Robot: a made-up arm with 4 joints.
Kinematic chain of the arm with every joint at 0, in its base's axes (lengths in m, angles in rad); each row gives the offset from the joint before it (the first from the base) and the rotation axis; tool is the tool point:
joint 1: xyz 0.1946 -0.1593 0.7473 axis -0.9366 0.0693 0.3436
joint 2: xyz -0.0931 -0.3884 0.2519 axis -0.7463 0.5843 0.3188
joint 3: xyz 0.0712 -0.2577 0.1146 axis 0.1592 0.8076 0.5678
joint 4: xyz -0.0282 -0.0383 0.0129 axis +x
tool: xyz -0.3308 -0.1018 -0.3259
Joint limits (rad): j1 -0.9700..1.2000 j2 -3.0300..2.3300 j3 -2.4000..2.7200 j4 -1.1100..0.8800
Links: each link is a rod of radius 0.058 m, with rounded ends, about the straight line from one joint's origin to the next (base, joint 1, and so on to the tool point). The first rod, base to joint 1, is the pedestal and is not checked.
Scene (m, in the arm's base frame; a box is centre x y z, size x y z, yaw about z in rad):
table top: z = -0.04
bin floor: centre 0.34 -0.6 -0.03 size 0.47 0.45 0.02 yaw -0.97
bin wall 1: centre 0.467 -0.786 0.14 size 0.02 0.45 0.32 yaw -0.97
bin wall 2: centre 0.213 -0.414 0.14 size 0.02 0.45 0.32 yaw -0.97
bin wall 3: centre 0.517 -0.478 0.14 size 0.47 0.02 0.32 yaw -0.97
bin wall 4: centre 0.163 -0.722 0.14 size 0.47 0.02 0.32 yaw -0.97
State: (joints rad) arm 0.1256 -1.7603 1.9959 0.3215
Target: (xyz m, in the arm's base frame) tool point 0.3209 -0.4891 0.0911
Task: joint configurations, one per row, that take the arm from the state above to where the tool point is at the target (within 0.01 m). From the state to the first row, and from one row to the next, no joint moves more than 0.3 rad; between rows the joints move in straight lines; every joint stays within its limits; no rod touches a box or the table.
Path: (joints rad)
1: 0.4186 -1.8179 2.0488 0.1148
2: 0.7117 -1.8755 2.1017 -0.0919
3: 0.6516 -2.0753 1.9805 -0.0083
4: 0.5916 -2.2751 1.8593 0.0753
5: 0.5316 -2.4749 1.7382 0.1590
6: 0.2761 -2.3972 1.9148 0.0591
7: 0.0206 -2.3194 2.0914 -0.0407
8: -0.2349 -2.2417 2.2681 -0.1405
9: -0.4904 -2.1639 2.4447 -0.2404

